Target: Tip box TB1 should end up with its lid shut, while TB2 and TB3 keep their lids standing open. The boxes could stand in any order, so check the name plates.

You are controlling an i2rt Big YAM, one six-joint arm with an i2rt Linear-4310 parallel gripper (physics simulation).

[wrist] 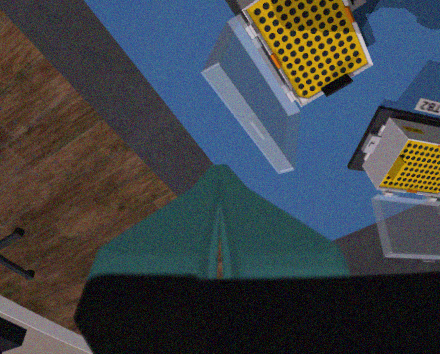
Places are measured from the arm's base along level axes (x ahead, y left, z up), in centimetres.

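Pixels of known places: gripper, fingertip midpoint: (219, 177).
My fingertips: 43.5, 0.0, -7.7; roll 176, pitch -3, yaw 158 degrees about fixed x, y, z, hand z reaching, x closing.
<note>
Ahead of a thing's pixels: the offset from my fingertips to its top centre, as dx, dy, dz. "spot": to the spot under its first point. Level surfaces: height alone.
Tip box TB1 @(-9.2, +4.1, -19.1) (310, 50), with a yellow, black-dotted tip rack, is partly in view at the top; its name plate is out of view. Its clear lid @(spot: -1.1, +4.9, -12.2) (247, 117) stands open on the side toward the lower left. Tip box TB2 @(-21.5, +26.3, -19.9) (387, 160) is at the right edge, with its name plate @(spot: -24.1, +21.3, -26.3) (428, 105) above it and its clear lid (415, 230) open below it. My teal gripper (219, 177) is shut and empty, its tips below and left of TB1's lid and apart from it in the view. TB3 does not show.
The blue surface @(dz -26.5) (175, 90) has a dark grey border (100, 65). Brown wood grain (75, 150) lies to the left, with two thin dark rods (17, 266) at the left edge. A pale strip (40, 320) crosses the bottom left corner. Dark shadows fall at the upper right.
</note>
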